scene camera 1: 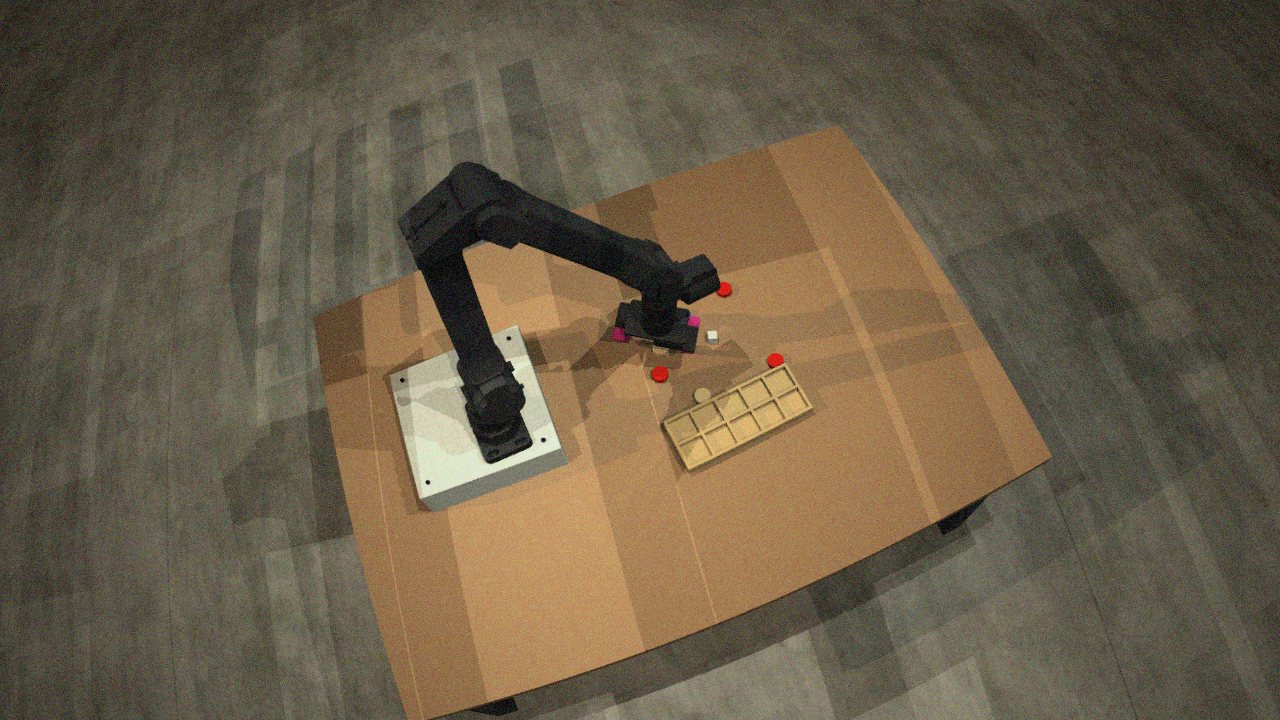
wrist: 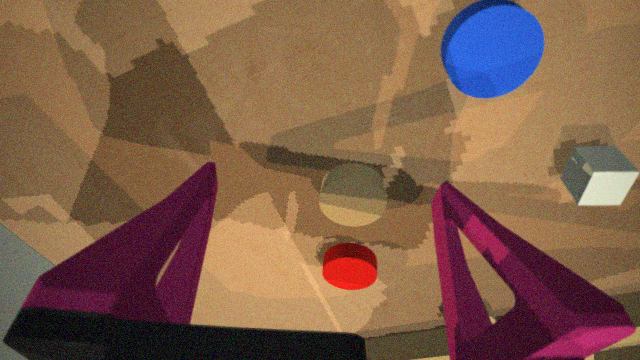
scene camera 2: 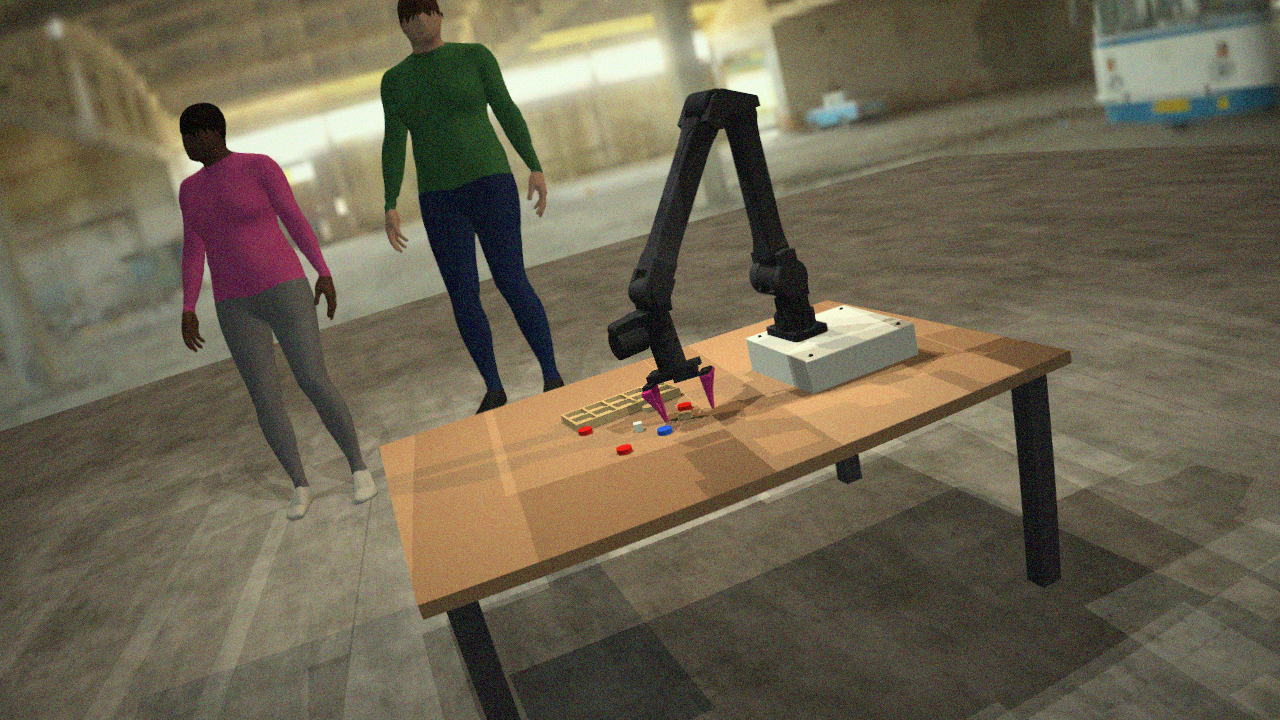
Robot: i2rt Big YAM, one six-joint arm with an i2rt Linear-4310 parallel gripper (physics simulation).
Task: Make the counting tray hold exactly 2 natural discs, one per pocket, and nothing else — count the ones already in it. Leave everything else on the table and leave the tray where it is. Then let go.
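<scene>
My gripper [scene camera 1: 657, 329] [scene camera 2: 690, 414] [wrist: 330, 183] is open, its magenta fingertips wide apart and pointing down. A natural disc [scene camera 1: 660, 350] [scene camera 2: 684, 415] [wrist: 353, 195] lies below, between the fingertips as the wrist view shows it, and is not gripped. A second natural disc [scene camera 1: 701, 394] lies against or very near the long side of the counting tray [scene camera 1: 750, 438] [scene camera 2: 590, 422]. The tray is pale wood with two rows of pockets. No disc shows plainly in them, though its colour matches the natural discs.
A red disc [scene camera 1: 659, 374] [scene camera 2: 684, 406] [wrist: 350, 270] lies near the first natural disc. Another red disc [scene camera 1: 775, 360] [scene camera 2: 585, 430] is by the tray's far corner; a third [scene camera 1: 724, 289] [scene camera 2: 623, 449] is farther out. A blue disc [scene camera 2: 664, 430] [wrist: 495, 50] and white cube [scene camera 1: 712, 336] [scene camera 2: 638, 427] [wrist: 605, 185] are near the gripper.
</scene>
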